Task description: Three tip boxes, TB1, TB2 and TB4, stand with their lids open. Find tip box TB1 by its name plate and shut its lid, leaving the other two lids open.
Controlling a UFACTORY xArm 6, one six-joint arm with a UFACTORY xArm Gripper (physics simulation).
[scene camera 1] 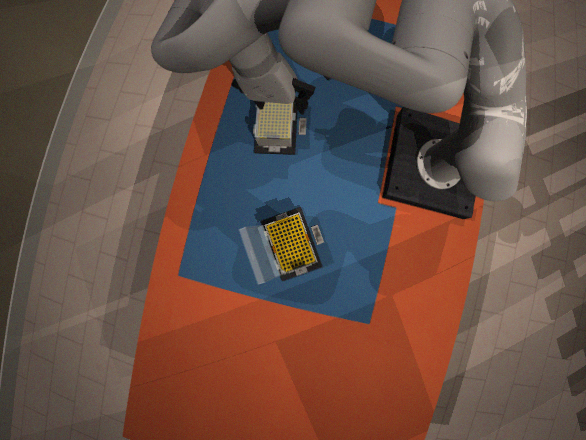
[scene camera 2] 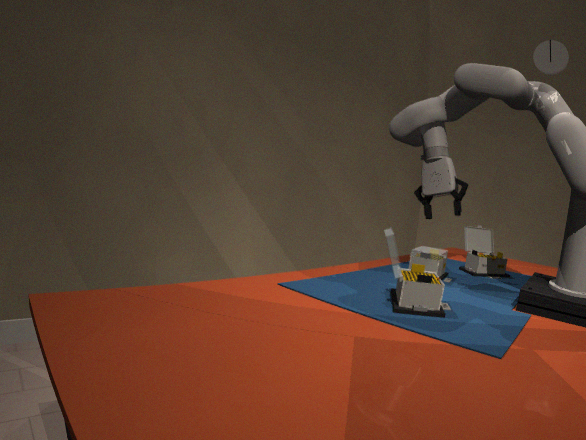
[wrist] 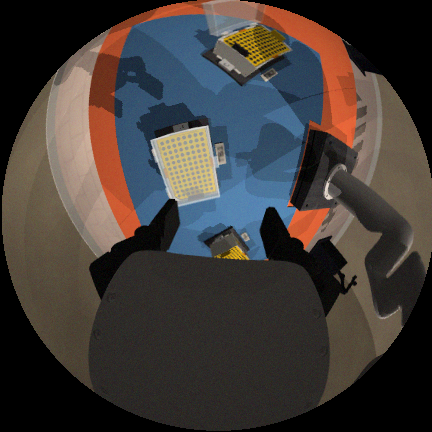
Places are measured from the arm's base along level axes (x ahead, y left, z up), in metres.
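Where they show: gripper, between the fingertips: [scene camera 1: 283, 105] [scene camera 2: 443, 217] [wrist: 220, 214]; arm's base, origin of its link: [scene camera 1: 439, 164] [scene camera 2: 572, 290] [wrist: 334, 180].
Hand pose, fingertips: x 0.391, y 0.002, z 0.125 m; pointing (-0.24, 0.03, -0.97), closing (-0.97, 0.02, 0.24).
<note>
Each offset is from my fingertips to the top centre of the thing. "pt": to the spot under its first point. Level surfaces: height alone.
Tip box TB1 {dx +0.021, dy -0.020, dz -0.098 m} [scene camera 1: 274, 125] [scene camera 2: 427, 265] [wrist: 187, 165], the middle box, has its clear lid down over the yellow tip rack; its name plate {pt dx -0.034, dy -0.029, dz -0.174 m} [scene camera 1: 302, 126] [wrist: 220, 153] lies beside it. TB2 [scene camera 1: 292, 242] [scene camera 2: 421, 296] [wrist: 255, 46] has its clear lid {dx -0.021, dy +0.307, dz -0.022 m} [scene camera 1: 260, 255] [scene camera 2: 392, 252] standing open. TB4 [scene camera 2: 485, 264] [wrist: 228, 250] has its lid {pt dx -0.028, dy -0.324, dz -0.074 m} [scene camera 2: 479, 240] upright and open; the arm hides it in scene camera 1. My gripper [scene camera 2: 443, 216] [wrist: 220, 214] is open and empty, high above the boxes, apart from TB1's lid.
The boxes stand on a blue mat {dz -0.176 m} [scene camera 1: 225, 200] [scene camera 2: 350, 295] on the orange table {dz -0.179 m} [scene camera 1: 225, 380] [scene camera 2: 200, 350]. The arm's black base plate [scene camera 1: 400, 185] [scene camera 2: 545, 306] [wrist: 307, 187] is at the mat's right side. TB2's raised lid is an upright obstacle.
</note>
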